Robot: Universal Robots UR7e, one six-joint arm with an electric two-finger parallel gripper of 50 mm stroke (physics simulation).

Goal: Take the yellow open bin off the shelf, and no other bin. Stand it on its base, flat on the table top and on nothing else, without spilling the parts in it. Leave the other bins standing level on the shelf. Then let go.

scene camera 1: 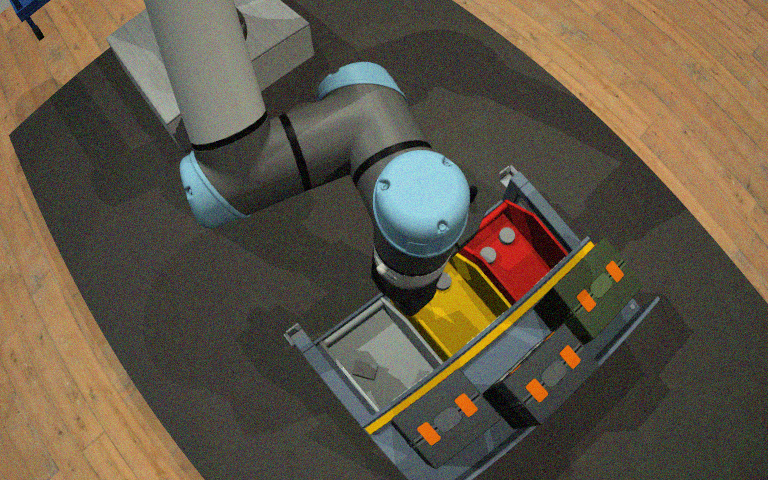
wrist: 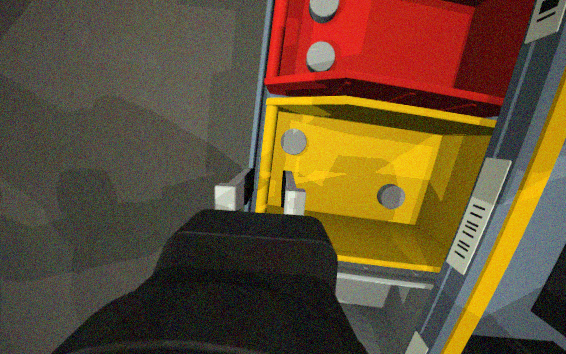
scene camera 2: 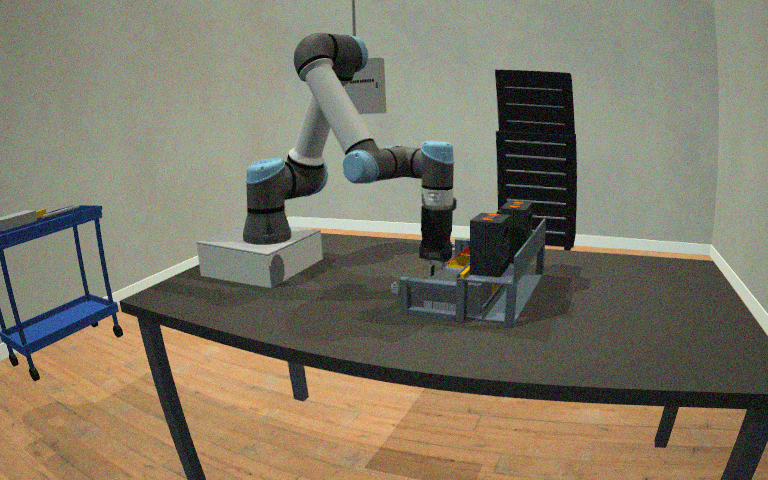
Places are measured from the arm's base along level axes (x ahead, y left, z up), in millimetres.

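Pixels of known places: gripper, fingertip midpoint: point(wrist: 268, 181) point(scene camera 2: 437, 279); arm's base at its link origin: point(scene camera 2: 266, 237).
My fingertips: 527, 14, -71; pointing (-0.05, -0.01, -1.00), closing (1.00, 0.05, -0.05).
Observation:
Ahead of a thing's pixels: the offset from my fingertips to its top centre, as dx, dy, dz. "spot": to the spot under its first point.
The yellow open bin @(+78, +16, +52) point(scene camera 1: 470, 311) point(wrist: 360, 145) stands on the shelf @(spot: +36, -160, +56) point(scene camera 1: 331, 373) point(scene camera 2: 430, 285), between the red bin @(+77, +127, +52) point(scene camera 1: 523, 268) point(wrist: 400, 45) and the grey bin @(+74, -97, +52) point(scene camera 1: 396, 353) point(wrist: 362, 292). Two round grey parts @(spot: +19, +38, -10) point(wrist: 294, 141) @(spot: +120, -2, -10) point(wrist: 391, 196) lie in it. My gripper point(scene camera 2: 440, 269) point(wrist: 268, 181) is open and empty, pointing down at the yellow bin's front rim. In the wrist view, one finger is on the outer side of the rim and the other over the bin's inside. How low the fingertips reach is unclear. The fingers are hidden in scene camera 1.
A yellow strip @(+126, +14, +83) point(scene camera 1: 481, 337) edges the upper shelf level behind the bins. Dark cases point(scene camera 1: 555, 373) point(scene camera 2: 488, 243) and a green case @(+175, +127, +169) point(scene camera 1: 600, 288) with orange latches stand there. Two round parts lie in the red bin. The robot's base block point(scene camera 2: 243, 266) stands on the table.

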